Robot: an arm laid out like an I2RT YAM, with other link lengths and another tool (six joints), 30 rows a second.
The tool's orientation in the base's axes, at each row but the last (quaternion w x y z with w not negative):
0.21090 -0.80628 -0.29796 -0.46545
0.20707 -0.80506 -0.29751 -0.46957
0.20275 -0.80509 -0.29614 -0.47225
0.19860 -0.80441 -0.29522 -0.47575
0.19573 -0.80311 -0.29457 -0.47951
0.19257 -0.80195 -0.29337 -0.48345
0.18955 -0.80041 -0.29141 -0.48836
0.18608 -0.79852 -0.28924 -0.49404
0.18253 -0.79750 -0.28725 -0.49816
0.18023 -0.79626 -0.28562 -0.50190
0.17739 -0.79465 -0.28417 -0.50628
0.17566 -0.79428 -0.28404 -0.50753
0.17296 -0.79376 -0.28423 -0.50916
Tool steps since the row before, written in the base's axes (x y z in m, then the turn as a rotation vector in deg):
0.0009 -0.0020 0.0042 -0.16 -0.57 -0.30
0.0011 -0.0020 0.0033 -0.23 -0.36 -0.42
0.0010 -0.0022 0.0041 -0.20 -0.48 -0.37
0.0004 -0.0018 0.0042 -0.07 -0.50 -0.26
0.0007 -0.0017 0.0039 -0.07 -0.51 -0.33
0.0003 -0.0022 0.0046 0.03 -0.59 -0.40
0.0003 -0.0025 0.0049 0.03 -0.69 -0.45
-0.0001 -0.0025 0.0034 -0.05 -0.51 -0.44
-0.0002 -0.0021 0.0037 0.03 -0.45 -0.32
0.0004 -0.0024 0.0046 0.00 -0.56 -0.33
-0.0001 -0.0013 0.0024 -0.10 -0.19 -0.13
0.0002 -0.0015 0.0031 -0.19 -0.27 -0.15
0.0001 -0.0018 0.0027 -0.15 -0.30 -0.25
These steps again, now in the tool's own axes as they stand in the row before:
0.0035 0.0018 -0.0027 -0.49 0.33 -0.31
0.0028 0.0020 -0.0021 -0.56 0.13 -0.17
0.0034 0.0021 -0.0026 -0.54 0.24 -0.24
0.0033 0.0014 -0.0028 -0.40 0.34 -0.22
0.0032 0.0016 -0.0024 -0.46 0.35 -0.20
0.0036 0.0017 -0.0032 -0.51 0.47 -0.15
0.0038 0.0020 -0.0035 -0.59 0.55 -0.18
0.0023 0.0018 -0.0030 -0.55 0.36 -0.14
0.0027 0.0015 -0.0030 -0.40 0.37 -0.10
0.0036 0.0021 -0.0031 -0.45 0.43 -0.18
0.0018 0.0010 -0.0018 -0.20 0.08 -0.12
0.0025 0.0013 -0.0020 -0.27 0.09 -0.22
0.0020 0.0015 -0.0021 -0.36 0.14 -0.17

